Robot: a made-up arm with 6 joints.
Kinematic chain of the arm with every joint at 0, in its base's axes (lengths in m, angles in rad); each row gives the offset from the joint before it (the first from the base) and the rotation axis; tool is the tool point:
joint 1: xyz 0 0 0.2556 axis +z
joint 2: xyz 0 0 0 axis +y
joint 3: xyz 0 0 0.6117 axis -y
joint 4: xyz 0 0 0 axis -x
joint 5: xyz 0.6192 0 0 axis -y
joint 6: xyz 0 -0.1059 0 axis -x
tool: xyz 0 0 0
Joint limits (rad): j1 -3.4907..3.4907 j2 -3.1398..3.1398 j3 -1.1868..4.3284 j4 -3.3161..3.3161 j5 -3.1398..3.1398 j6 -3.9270..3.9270
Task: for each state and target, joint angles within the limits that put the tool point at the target. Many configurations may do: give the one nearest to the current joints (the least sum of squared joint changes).
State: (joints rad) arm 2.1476 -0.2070 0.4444 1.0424 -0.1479 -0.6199
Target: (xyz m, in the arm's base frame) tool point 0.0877 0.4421 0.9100
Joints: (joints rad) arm 1.5305 -0.2906 -0.3088 0.8510 -0.1479 -0.6199
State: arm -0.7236 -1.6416 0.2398 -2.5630 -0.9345 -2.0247
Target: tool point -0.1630 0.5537 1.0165
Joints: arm -1.1264 -1.3401 0.2772 -2.6026 -0.9345 -2.0247
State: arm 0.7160 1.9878 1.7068 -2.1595 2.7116 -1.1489
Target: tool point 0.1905 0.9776 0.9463
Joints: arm 1.3116 1.1716 2.1153 -2.2485 2.7116 -1.1489
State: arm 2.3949 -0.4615 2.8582 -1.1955 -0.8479 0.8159
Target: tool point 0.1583 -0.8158 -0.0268
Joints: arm 1.7232 -1.1016 3.3009 -1.2579 -0.8479 0.8159
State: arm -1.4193 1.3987 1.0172 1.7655 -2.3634 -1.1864
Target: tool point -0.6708 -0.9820 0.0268
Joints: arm -2.1815 1.5421 0.9710 1.6989 -2.3634 -1.1864
